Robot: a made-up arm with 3 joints. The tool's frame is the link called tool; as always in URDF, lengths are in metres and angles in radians.
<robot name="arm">
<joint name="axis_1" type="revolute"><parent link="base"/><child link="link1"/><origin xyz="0.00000 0.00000 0.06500" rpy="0.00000 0.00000 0.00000"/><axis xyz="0 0 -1"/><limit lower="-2.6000" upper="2.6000" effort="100" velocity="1"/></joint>
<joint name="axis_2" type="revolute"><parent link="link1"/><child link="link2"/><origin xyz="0.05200 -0.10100 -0.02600" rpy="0.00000 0.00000 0.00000"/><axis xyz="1 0 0"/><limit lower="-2.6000" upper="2.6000" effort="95" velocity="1.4"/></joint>
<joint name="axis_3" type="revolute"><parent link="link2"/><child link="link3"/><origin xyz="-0.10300 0.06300 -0.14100" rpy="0.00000 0.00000 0.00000"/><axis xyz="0 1 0"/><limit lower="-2.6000" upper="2.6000" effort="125" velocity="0.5"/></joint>
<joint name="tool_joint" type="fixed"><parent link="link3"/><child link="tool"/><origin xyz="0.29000 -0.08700 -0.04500" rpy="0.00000 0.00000 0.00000"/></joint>
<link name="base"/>
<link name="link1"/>
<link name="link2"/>
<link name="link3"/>
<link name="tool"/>
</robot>
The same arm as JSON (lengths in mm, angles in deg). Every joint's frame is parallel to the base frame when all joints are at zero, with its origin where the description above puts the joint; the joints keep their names.
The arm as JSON. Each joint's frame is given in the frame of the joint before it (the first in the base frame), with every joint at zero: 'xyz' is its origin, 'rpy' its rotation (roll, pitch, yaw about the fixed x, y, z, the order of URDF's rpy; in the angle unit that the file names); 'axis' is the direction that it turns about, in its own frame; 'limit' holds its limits. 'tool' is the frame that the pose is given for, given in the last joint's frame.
{"units": {"length": "mm", "angle": "deg"}, "joints": [
  {"name": "axis_1", "type": "revolute", "origin": {"xyz": [0.0, 0.0, 65.0], "rpy": [0.0, 0.0, 0.0]}, "axis": "-z", "limit": {"lower": -148.97, "upper": 148.97}},
  {"name": "axis_2", "type": "revolute", "origin": {"xyz": [52.0, -101.0, -26.0], "rpy": [0.0, 0.0, 0.0]}, "axis": "+x", "limit": {"lower": -148.97, "upper": 148.97}},
  {"name": "axis_3", "type": "revolute", "origin": {"xyz": [-103.0, 63.0, -141.0], "rpy": [0.0, 0.0, 0.0]}, "axis": "+y", "limit": {"lower": -148.97, "upper": 148.97}}
], "tool": {"origin": {"xyz": [290.0, -87.0, -45.0], "rpy": [0.0, 0.0, 0.0]}}}

